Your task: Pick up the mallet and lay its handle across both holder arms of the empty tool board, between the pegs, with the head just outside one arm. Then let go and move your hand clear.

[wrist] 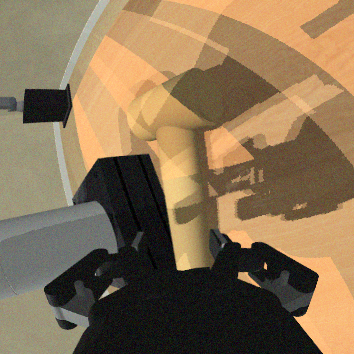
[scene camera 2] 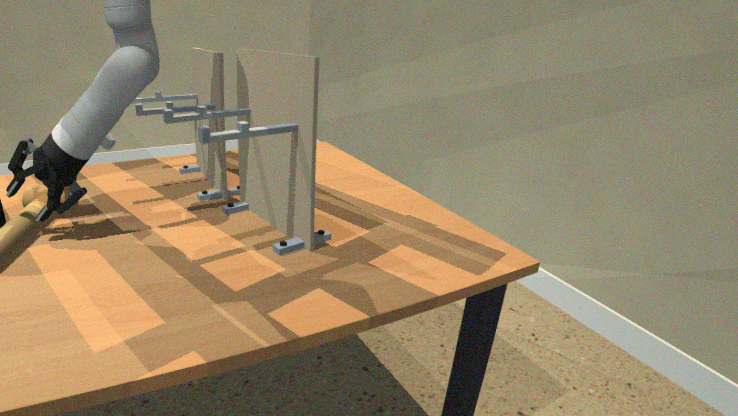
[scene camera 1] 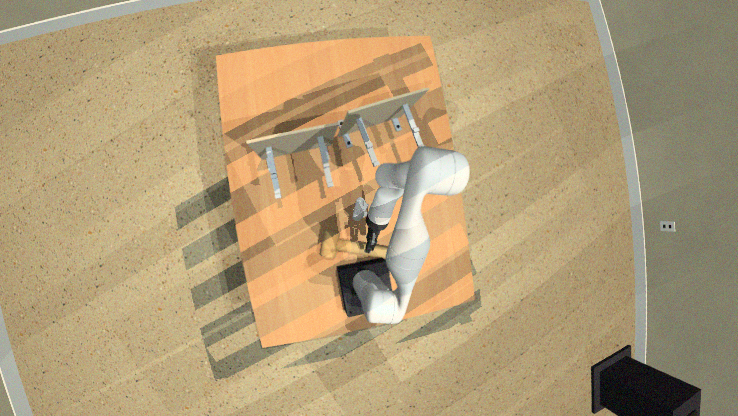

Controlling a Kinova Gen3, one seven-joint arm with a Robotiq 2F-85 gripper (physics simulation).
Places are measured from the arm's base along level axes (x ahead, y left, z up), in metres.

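Pixels of known places: gripper, fingertip midpoint: (wrist: 177,240) (scene camera 2: 24,207) (scene camera 1: 367,245); arm's base at its link origin: (wrist: 100,231) (scene camera 1: 365,282).
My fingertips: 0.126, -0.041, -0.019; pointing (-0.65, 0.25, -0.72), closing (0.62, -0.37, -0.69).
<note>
Ahead of a thing's pixels: the offset from my fingertips to its middle, as dx, dy, dz. "spot": to the spot under its first point. Level surfaces: height alone.
The pale wooden mallet {-0.013, +0.021, -0.040} (scene camera 1: 335,247) (scene camera 2: 20,219) (wrist: 182,197) lies flat on the table {dz -0.066} (scene camera 1: 309,62) (scene camera 2: 413,268), its head {+0.033, +0.128, -0.036} (wrist: 161,112) pointing away from the arm's base. My gripper (scene camera 1: 370,245) (scene camera 2: 31,199) (wrist: 177,240) is open and low over the handle, with one finger on each side and neither pressing on it. Two upright tool boards {+0.335, +0.177, +0.089} (scene camera 1: 288,139) {+0.379, -0.124, +0.095} (scene camera 1: 384,108) (scene camera 2: 281,129) stand at the back of the table. Each has two grey holder arms (scene camera 1: 324,165) (scene camera 2: 247,131) with pegs, and all the arms are bare.
The robot's black base plate (scene camera 1: 347,295) (wrist: 130,189) sits on the table just behind the mallet's handle end. A black box (scene camera 1: 645,385) (wrist: 46,105) stands on the floor away from the table. Small grey brackets {spot: +0.418, -0.223, -0.054} (scene camera 2: 288,243) fix the boards to the table.
</note>
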